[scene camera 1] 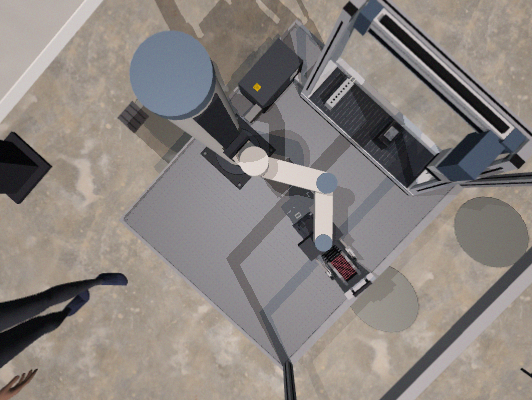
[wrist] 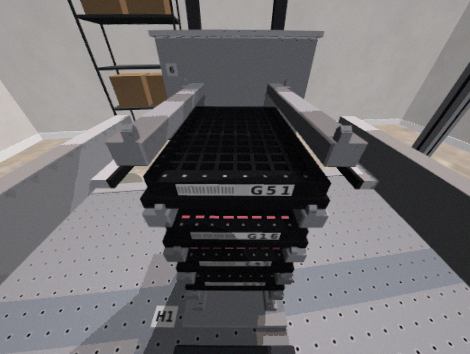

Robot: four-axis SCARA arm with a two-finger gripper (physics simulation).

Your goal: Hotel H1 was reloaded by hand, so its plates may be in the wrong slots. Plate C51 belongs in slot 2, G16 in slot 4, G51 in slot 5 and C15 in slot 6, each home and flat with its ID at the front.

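Places are measured from the arm's base along level axes (x left, y back, z up), in centimetres.
Pixels of known places: gripper, fingertip midpoint: (scene camera 1: 341, 265) (wrist: 235, 130).
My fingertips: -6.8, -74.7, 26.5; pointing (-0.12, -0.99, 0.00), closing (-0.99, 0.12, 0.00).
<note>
Behind a point stands the place of what it marks, as x, y, z.
Hotel H1 (scene camera 1: 360, 286) @[-7.9, -84.3, 32.3] (wrist: 240, 65) @[-8.2, -82.3, 29.7] stands near the table edge, its back panel marked 6. In the wrist view the rails marked 6 hold no plate. Plate G51 (scene camera 1: 343, 267) @[-7.0, -76.2, 25.8] (wrist: 235, 145) @[-6.6, -73.3, 26.1] lies flat on the rails one level lower, in slot 5, ID to the front. G16 (wrist: 237, 236) @[-6.3, -69.8, 22.2] is under it in slot 4, ID to the front. A third plate (wrist: 235, 263) @[-6.2, -69.9, 18.7] and a fourth plate (wrist: 235, 284) @[-6.2, -69.8, 15.0] sit in slots 3 and 2; their IDs are too blurred to read. My gripper (wrist: 235, 130) @[-6.8, -74.7, 26.5] is open, its fingers on both sides of G51 with gaps.
The dark box with a yellow mark (scene camera 1: 275, 70) @[42.2, 10.7, 12.8] stands by the arm's base. The framed machine with a dark deck (scene camera 1: 345, 117) @[51.2, -31.0, 6.2] is on the far side of the table (scene camera 1: 200, 210) @[-38.5, -6.3, 1.3]. A dark block (scene camera 1: 309, 247) @[-10.4, -57.1, 31.7] is beside the gripper's wrist, near the hotel.
</note>
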